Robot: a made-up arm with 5 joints. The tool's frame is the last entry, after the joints. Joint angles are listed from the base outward.
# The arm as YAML. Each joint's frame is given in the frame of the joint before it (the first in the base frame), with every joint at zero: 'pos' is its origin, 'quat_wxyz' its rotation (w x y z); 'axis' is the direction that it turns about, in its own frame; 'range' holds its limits. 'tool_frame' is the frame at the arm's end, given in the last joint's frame.
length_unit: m
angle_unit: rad
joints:
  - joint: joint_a
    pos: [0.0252, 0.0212, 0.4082]
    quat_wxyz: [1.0, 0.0, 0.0, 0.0]
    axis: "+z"
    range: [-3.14, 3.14]
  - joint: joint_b
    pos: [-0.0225, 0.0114, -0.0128]
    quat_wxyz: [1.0, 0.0, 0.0, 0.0]
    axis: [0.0, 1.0, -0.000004]
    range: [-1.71, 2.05]
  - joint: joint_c
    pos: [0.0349, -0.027, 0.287]
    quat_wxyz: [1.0, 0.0, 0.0, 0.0]
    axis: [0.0, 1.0, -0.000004]
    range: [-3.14, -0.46]
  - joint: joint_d
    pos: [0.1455, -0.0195, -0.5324]
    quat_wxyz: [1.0, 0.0, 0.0, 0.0]
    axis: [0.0, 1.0, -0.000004]
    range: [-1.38, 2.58]
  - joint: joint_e
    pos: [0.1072, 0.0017, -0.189]
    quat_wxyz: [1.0, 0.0, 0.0, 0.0]
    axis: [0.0, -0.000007, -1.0]
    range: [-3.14, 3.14]
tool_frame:
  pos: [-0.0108, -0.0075, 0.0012]
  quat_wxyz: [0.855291, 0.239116, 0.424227, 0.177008]
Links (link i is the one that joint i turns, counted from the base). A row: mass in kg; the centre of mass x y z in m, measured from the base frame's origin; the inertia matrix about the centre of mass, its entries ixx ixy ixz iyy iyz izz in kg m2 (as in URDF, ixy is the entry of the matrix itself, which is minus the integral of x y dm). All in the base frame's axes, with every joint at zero. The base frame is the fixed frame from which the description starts. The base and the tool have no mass.
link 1: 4.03; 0.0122 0.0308 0.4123; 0.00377 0 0 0.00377 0 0.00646
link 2: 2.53; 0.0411 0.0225 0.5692; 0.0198 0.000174 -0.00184 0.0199 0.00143 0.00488
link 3: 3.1; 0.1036 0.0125 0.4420; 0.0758 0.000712 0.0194 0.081 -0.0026 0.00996
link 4: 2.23; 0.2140 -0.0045 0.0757; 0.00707 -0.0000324 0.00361 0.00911 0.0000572 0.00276
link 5: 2.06; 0.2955 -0.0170 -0.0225; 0.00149 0 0 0.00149 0 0.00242
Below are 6 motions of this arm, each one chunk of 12 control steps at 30 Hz.
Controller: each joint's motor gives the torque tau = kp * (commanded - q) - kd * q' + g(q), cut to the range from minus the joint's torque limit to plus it. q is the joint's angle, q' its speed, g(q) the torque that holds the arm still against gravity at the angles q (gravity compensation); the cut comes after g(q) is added. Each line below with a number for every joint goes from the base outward.
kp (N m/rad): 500 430 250 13 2.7
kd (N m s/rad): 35 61 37 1.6 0.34
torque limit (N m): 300 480 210 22 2.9
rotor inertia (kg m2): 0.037 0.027 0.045 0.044 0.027
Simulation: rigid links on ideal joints. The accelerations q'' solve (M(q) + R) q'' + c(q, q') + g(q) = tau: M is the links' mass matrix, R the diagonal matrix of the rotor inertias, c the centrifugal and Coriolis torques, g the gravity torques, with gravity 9.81 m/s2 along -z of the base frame. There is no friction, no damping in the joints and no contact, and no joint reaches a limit. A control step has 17 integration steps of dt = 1/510 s. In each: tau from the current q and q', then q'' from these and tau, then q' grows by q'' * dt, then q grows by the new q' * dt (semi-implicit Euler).
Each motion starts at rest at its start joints. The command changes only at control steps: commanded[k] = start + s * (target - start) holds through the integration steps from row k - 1 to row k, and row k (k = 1, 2, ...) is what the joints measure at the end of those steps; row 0 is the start. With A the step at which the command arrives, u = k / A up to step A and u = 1 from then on. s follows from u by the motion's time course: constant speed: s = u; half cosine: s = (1 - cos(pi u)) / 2; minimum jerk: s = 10 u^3 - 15 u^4 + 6 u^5; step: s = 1 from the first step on.
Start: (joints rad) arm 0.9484 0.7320 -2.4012 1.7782 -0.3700
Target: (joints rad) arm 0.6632 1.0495 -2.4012 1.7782 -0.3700
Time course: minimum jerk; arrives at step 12
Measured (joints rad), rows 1 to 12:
1: 0.9483 0.7322 -2.4014 1.7782 -0.3700
2: 0.9473 0.7334 -2.4025 1.7784 -0.3704
3: 0.9438 0.7370 -2.4054 1.7784 -0.3715
4: 0.9354 0.7445 -2.4103 1.7774 -0.3738
5: 0.9199 0.7572 -2.4168 1.7745 -0.3776
6: 0.8958 0.7757 -2.4240 1.7683 -0.3826
7: 0.8634 0.8000 -2.4306 1.7580 -0.3881
8: 0.8241 0.8291 -2.4353 1.7430 -0.3929
9: 0.7811 0.8615 -2.4369 1.7241 -0.3960
10: 0.7379 0.8949 -2.4349 1.7037 -0.3963
11: 0.6983 0.9273 -2.4293 1.6854 -0.3934
12: 0.6657 0.9567 -2.4210 1.6733 -0.3873

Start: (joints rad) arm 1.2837 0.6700 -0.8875 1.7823 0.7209
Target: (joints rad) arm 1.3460 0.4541 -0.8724 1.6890 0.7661
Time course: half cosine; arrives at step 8
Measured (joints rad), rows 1 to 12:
1: 1.2842 0.6688 -0.8867 1.7814 0.7209
2: 1.2864 0.6640 -0.8842 1.7781 0.7212
3: 1.2913 0.6540 -0.8800 1.7722 0.7218
4: 1.2989 0.6381 -0.8748 1.7637 0.7234
5: 1.3086 0.6168 -0.8699 1.7537 0.7260
6: 1.3191 0.5919 -0.8664 1.7428 0.7300
7: 1.3289 0.5659 -0.8652 1.7321 0.7351
8: 1.3368 0.5420 -0.8668 1.7225 0.7411
9: 1.3419 0.5217 -0.8705 1.7139 0.7473
10: 1.3447 0.5052 -0.8746 1.7056 0.7533
11: 1.3461 0.4920 -0.8783 1.6979 0.7587
12: 1.3466 0.4817 -0.8811 1.6909 0.7632

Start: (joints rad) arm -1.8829 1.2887 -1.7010 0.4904 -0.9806
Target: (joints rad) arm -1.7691 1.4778 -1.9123 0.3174 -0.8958
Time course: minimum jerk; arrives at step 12
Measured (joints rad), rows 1 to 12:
1: -1.8828 1.2889 -1.7012 0.4904 -0.9806
2: -1.8824 1.2900 -1.7027 0.4905 -0.9803
3: -1.8808 1.2934 -1.7068 0.4900 -0.9792
4: -1.8770 1.3001 -1.7146 0.4876 -0.9767
5: -1.8701 1.3107 -1.7266 0.4820 -0.9723
6: -1.8597 1.3253 -1.7428 0.4721 -0.9657
7: -1.8458 1.3431 -1.7623 0.4574 -0.9571
8: -1.8293 1.3630 -1.7837 0.4383 -0.9472
9: -1.8117 1.3832 -1.8054 0.4160 -0.9366
10: -1.7946 1.4022 -1.8256 0.3924 -0.9267
11: -1.7797 1.4185 -1.8430 0.3700 -0.9181
12: -1.7683 1.4317 -1.8572 0.3506 -0.9116

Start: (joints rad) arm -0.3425 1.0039 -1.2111 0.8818 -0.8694
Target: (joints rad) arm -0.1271 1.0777 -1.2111 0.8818 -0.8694
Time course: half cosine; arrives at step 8
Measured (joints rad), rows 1 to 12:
1: -0.3412 1.0042 -1.2113 0.8818 -0.8691
2: -0.3353 1.0056 -1.2120 0.8817 -0.8677
3: -0.3211 1.0087 -1.2133 0.8808 -0.8649
4: -0.2968 1.0137 -1.2150 0.8783 -0.8609
5: -0.2637 1.0205 -1.2168 0.8740 -0.8568
6: -0.2255 1.0285 -1.2185 0.8679 -0.8540
7: -0.1876 1.0369 -1.2198 0.8607 -0.8535
8: -0.1560 1.0447 -1.2201 0.8537 -0.8560
9: -0.1346 1.0514 -1.2197 0.8488 -0.8614
10: -0.1234 1.0570 -1.2187 0.8471 -0.8681
11: -0.1195 1.0617 -1.2173 0.8486 -0.8745
12: -0.1199 1.0655 -1.2159 0.8528 -0.8793

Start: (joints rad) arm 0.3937 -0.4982 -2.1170 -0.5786 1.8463
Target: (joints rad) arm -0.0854 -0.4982 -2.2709 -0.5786 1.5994
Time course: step
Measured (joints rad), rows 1 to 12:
1: 0.2140 -0.4873 -2.1339 -0.5638 1.8413
2: 0.0983 -0.4831 -2.1543 -0.5407 1.8154
3: 0.0273 -0.4829 -2.1743 -0.5227 1.7780
4: -0.0163 -0.4849 -2.1927 -0.5146 1.7365
5: -0.0431 -0.4880 -2.2090 -0.5165 1.6961
6: -0.0597 -0.4915 -2.2233 -0.5262 1.6601
7: -0.0699 -0.4951 -2.2355 -0.5411 1.6301
8: -0.0762 -0.4986 -2.2460 -0.5585 1.6066
9: -0.0800 -0.5018 -2.2548 -0.5764 1.5896
10: -0.0823 -0.5046 -2.2620 -0.5932 1.5783
11: -0.0838 -0.5068 -2.2679 -0.6078 1.5718
12: -0.0846 -0.5085 -2.2724 -0.6194 1.5692

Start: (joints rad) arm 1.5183 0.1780 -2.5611 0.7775 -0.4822
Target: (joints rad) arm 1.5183 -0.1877 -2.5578 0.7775 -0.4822
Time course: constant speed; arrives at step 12
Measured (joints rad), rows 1 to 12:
1: 1.5184 0.1747 -2.5578 0.7801 -0.4822
2: 1.5185 0.1677 -2.5530 0.7891 -0.4822
3: 1.5187 0.1570 -2.5476 0.8040 -0.4821
4: 1.5189 0.1428 -2.5424 0.8225 -0.4819
5: 1.5190 0.1255 -2.5377 0.8418 -0.4816
6: 1.5191 0.1055 -2.5338 0.8595 -0.4813
7: 1.5191 0.0830 -2.5310 0.8738 -0.4810
8: 1.5191 0.0583 -2.5292 0.8835 -0.4807
9: 1.5191 0.0318 -2.5283 0.8881 -0.4804
10: 1.5190 0.0038 -2.5285 0.8875 -0.4803
11: 1.5190 -0.0256 -2.5294 0.8823 -0.4802
12: 1.5189 -0.0560 -2.5311 0.8731 -0.4803

